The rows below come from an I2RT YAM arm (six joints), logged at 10 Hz.
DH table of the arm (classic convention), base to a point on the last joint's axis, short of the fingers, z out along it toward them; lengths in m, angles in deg. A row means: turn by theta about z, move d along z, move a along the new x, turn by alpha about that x. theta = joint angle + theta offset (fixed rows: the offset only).
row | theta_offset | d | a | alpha
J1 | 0 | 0.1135 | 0.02 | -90
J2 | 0 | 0 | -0.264 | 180
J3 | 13.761 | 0 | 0.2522 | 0
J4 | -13.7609 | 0 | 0.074 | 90
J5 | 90 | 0 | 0 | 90
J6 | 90 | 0.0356 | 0 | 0
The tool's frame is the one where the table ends.
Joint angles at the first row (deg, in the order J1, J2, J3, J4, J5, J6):
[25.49, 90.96, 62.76, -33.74, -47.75, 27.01]
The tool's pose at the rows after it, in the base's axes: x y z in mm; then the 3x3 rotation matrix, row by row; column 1 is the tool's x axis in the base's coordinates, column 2 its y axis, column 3 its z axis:
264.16 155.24 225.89; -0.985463 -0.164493 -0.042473; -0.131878 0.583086 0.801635; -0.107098 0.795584 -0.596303
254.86 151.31 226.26; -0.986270 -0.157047 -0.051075; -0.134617 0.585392 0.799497; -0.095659 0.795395 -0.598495
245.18 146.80 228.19; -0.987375 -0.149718 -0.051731; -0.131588 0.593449 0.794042; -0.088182 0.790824 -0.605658
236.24 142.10 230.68; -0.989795 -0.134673 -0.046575; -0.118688 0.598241 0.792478; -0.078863 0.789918 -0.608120
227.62 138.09 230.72; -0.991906 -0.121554 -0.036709; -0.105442 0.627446 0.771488; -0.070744 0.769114 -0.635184
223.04 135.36 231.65; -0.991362 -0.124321 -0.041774; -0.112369 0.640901 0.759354; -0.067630 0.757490 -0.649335
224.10 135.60 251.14; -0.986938 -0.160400 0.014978; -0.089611 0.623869 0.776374; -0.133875 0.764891 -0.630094
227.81 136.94 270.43; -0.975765 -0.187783 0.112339; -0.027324 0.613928 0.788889; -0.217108 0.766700 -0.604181
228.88 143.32 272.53; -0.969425 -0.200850 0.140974; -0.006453 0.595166 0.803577; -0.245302 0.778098 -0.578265
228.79 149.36 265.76; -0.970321 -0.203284 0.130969; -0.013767 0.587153 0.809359; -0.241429 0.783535 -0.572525
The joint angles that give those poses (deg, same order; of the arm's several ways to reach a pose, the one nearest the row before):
[25.50, 89.28, 60.69, -34.19, -47.89, 27.07]
[25.58, 87.26, 58.93, -35.12, -48.01, 27.06]
[25.63, 84.90, 57.31, -36.30, -47.58, 27.22]
[25.58, 82.43, 55.72, -37.02, -47.30, 28.19]
[25.79, 80.41, 54.36, -38.48, -45.28, 28.58]
[25.76, 79.50, 54.11, -40.37, -44.59, 27.57]
[25.78, 77.35, 56.10, -39.62, -43.84, 28.89]
[25.94, 75.37, 57.64, -35.83, -41.32, 32.38]
[27.13, 75.10, 56.99, -31.50, -40.61, 35.08]
[28.27, 75.79, 55.77, -28.92, -40.60, 36.11]

